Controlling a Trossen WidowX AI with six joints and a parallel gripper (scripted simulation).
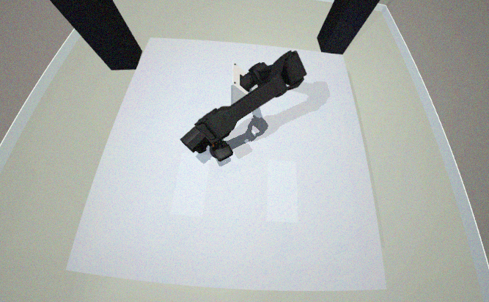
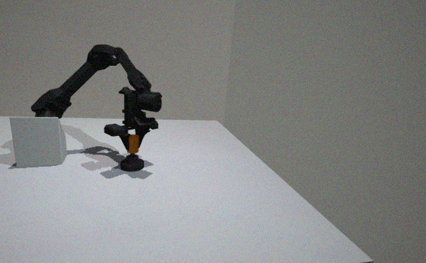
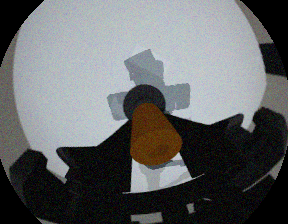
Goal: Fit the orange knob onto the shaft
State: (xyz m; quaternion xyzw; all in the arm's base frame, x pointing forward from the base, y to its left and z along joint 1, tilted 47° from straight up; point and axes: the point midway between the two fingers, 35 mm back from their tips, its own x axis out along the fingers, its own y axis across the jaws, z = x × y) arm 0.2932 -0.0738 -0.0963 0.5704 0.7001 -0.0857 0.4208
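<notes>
Right now the orange knob is 2 cm above my gripper tip. Also, from my gripper tip: round black pedestal: 4 cm below.
</notes>
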